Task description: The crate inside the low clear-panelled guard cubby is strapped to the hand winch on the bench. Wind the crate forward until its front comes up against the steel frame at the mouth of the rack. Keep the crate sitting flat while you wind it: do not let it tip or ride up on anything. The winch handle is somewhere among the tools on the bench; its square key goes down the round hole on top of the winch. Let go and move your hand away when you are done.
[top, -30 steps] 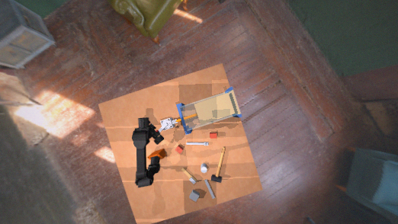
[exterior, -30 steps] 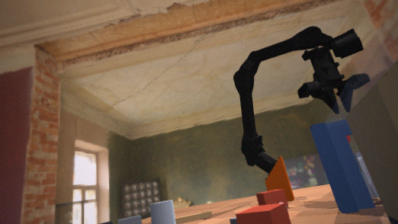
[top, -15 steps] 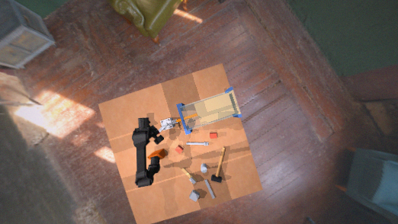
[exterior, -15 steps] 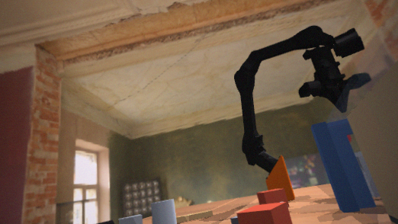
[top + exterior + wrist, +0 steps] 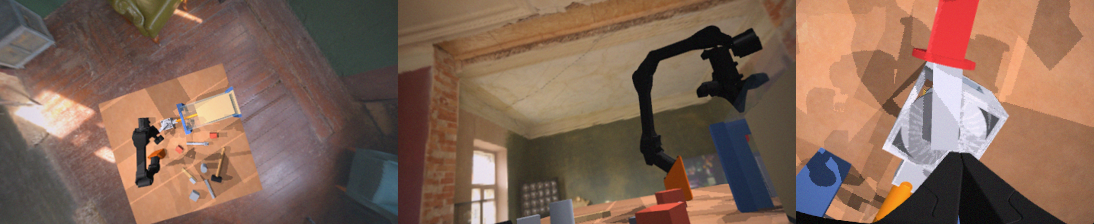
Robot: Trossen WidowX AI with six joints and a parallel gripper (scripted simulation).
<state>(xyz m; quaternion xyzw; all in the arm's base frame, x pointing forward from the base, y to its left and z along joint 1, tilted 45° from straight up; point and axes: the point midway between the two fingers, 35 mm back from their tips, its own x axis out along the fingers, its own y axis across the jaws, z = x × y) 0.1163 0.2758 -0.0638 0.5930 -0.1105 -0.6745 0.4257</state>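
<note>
The red knob lies 5 cm behind my gripper tip, 3 cm to the right of it and 8 cm below it. Also, from my gripper tip: grey hand winch: 3 cm ahead, 1 cm to the left, 18 cm below; then winch handle: 2 cm behind, 1 cm to the right, 11 cm below; then clear-panelled guard cubby: 44 cm ahead, 4 cm to the left, 10 cm below.
</note>
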